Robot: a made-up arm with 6 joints. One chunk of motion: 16 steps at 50 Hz.
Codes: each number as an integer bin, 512 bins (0 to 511) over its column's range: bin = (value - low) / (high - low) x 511, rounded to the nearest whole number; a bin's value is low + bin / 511 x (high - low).
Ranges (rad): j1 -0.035..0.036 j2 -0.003..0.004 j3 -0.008..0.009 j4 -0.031..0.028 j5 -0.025..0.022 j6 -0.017..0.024
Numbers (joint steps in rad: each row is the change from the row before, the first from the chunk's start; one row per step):
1: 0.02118 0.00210 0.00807 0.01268 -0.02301 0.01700
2: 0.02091 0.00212 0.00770 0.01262 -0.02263 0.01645
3: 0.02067 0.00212 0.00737 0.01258 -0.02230 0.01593
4: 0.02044 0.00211 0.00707 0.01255 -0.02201 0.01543
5: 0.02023 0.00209 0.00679 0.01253 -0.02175 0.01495
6: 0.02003 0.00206 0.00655 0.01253 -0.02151 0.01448
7: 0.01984 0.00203 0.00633 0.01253 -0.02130 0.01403
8: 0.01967 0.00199 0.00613 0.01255 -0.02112 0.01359
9: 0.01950 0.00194 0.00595 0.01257 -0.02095 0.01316
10: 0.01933 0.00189 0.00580 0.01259 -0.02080 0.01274
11: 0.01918 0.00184 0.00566 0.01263 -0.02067 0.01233
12: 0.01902 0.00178 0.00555 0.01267 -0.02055 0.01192
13: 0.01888 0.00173 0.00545 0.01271 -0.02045 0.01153
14: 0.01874 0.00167 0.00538 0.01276 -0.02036 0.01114
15: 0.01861 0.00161 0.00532 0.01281 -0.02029 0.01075
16: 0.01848 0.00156 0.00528 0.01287 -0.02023 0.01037
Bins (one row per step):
1: 404 372 483 378 22 424
2: 402 374 472 378 26 417
3: 401 374 462 377 29 410
4: 399 373 453 377 33 404
5: 398 372 445 377 35 398
6: 396 369 437 377 38 392
7: 395 367 431 377 40 387
8: 393 364 425 377 42 381
9: 392 361 419 377 44 376
10: 391 357 415 378 46 371
11: 390 353 411 378 47 366
12: 389 349 407 378 48 360
13: 388 345 404 379 49 356
14: 387 341 402 379 50 351
15: 386 337 400 379 51 346
16: 385 333 399 380 52 341

